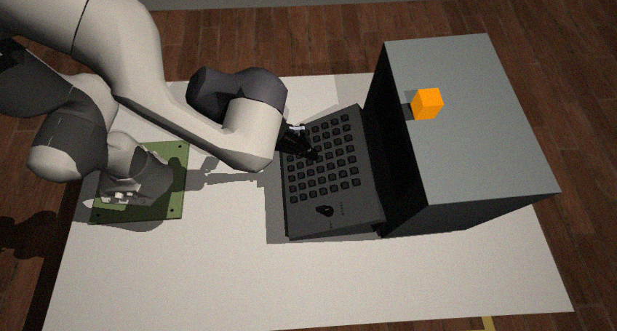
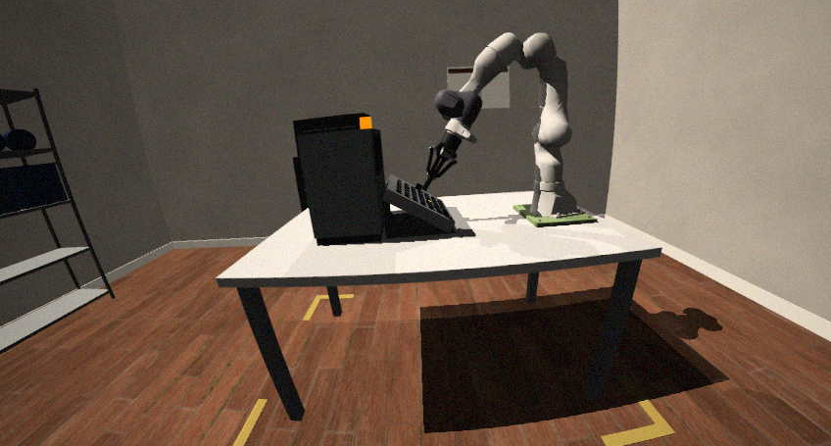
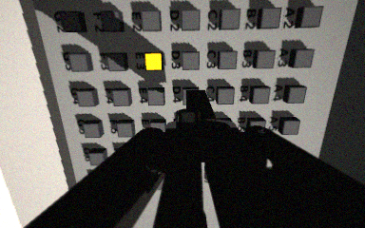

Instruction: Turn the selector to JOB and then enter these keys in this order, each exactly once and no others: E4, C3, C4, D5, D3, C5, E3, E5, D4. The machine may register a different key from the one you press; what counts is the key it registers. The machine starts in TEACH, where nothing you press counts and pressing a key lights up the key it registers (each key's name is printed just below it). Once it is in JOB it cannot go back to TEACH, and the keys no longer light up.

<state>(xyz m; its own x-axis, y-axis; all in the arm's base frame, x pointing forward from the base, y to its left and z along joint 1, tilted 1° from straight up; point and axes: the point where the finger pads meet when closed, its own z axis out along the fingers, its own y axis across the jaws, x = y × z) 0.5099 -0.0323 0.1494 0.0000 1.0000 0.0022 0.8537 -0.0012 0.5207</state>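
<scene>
The selector knob is 3 cm ahead of my hand, 16 cm to the right of it and 4 cm below it. Also, from my hand: c6 key: 6 cm ahead, 7 cm to the right, 4 cm below; then key C5: 6 cm ahead, 3 cm to the right, 4 cm below; then sloped keypad: 6 cm ahead, 5 cm to the right, 9 cm below.
</scene>
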